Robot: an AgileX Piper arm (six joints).
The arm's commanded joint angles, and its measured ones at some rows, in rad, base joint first. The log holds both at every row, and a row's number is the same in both.
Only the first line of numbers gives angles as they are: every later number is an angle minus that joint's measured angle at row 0.
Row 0, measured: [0.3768, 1.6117, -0.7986, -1.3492, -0.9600, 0.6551]
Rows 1 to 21, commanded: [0.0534, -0.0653, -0.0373, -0.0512, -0.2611, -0.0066]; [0.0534, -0.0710, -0.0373, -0.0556, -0.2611, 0.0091]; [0.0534, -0.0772, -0.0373, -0.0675, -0.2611, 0.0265]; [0.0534, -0.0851, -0.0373, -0.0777, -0.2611, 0.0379]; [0.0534, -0.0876, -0.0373, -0.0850, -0.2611, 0.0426]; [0.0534, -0.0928, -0.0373, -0.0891, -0.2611, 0.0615]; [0.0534, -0.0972, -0.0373, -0.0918, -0.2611, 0.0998]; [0.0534, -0.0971, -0.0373, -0.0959, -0.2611, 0.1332]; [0.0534, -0.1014, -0.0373, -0.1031, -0.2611, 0.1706]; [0.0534, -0.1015, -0.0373, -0.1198, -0.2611, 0.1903]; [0.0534, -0.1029, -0.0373, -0.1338, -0.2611, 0.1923]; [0.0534, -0.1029, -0.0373, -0.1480, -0.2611, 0.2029]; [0.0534, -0.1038, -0.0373, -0.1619, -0.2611, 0.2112]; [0.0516, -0.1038, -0.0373, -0.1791, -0.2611, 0.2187]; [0.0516, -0.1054, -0.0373, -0.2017, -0.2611, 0.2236]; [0.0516, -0.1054, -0.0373, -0.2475, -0.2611, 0.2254]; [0.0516, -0.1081, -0.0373, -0.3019, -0.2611, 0.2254]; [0.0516, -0.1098, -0.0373, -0.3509, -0.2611, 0.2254]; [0.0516, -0.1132, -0.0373, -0.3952, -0.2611, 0.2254]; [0.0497, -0.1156, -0.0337, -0.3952, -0.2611, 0.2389]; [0.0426, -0.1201, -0.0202, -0.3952, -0.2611, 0.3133]
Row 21, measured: [0.0233, -0.0816, -0.0171, -0.3220, -0.0087, 0.2202]
